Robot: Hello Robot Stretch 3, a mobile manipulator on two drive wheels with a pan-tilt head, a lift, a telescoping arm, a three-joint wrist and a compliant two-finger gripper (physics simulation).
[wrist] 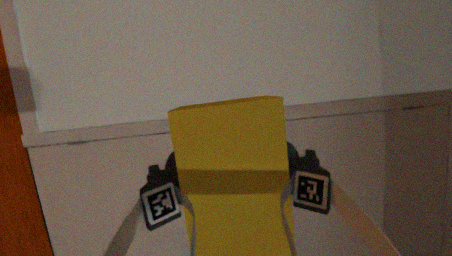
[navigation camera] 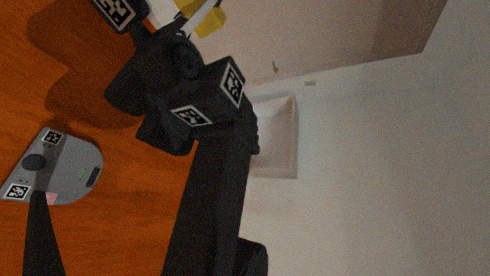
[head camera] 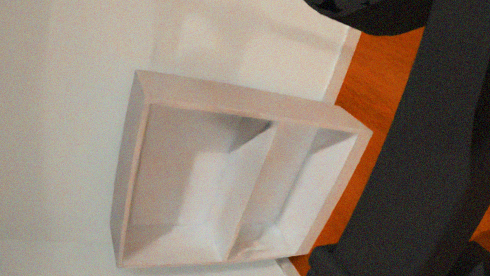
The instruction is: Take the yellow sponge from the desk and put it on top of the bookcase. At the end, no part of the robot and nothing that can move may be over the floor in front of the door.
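Frame: origin at the robot's base, x ahead, y left, z up, level; centimetres.
Where they show: gripper, fingertip midpoint: point(wrist: 231, 162) point(navigation camera: 203, 1); robot's base, origin of the base link: point(navigation camera: 35, 161).
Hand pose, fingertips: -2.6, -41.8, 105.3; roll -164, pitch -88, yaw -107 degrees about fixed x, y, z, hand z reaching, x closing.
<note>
Each offset is from my fingertips to the top centre of the thing, as dx, dy, dz. "*": to the spot under its first point. Level surfaces: height alone.
The yellow sponge {-0.1, +2.7, +3.5} point(navigation camera: 210, 23) point(wrist: 230, 137) is between the two fingers of my gripper point(wrist: 231, 162), which is shut on it. In the wrist view the sponge sticks out past the fingertips. The white two-compartment bookcase point(head camera: 240, 100) point(navigation camera: 294, 140) stands against the wall. In the navigation view my wrist and arm hide part of it, and the gripper is off to its door side. The bookcase top is seen edge-on in the head view. The door point(navigation camera: 325, 40) point(wrist: 100, 200) lies behind the sponge in the wrist view. The desk does not show.
My dark arm point(head camera: 425, 150) point(navigation camera: 210, 190) crosses the head and navigation views, close to the bookcase in both pictures. My grey base point(navigation camera: 75, 162) stands on the orange wooden floor {dz -105.3} point(head camera: 380, 70) point(navigation camera: 130, 210). The door handle {* -80.7, -81.8, -12.1} point(navigation camera: 275, 67) and a small wall plate {-113.9, -85.8, +22.4} point(navigation camera: 310, 83) show near the bookcase.
</note>
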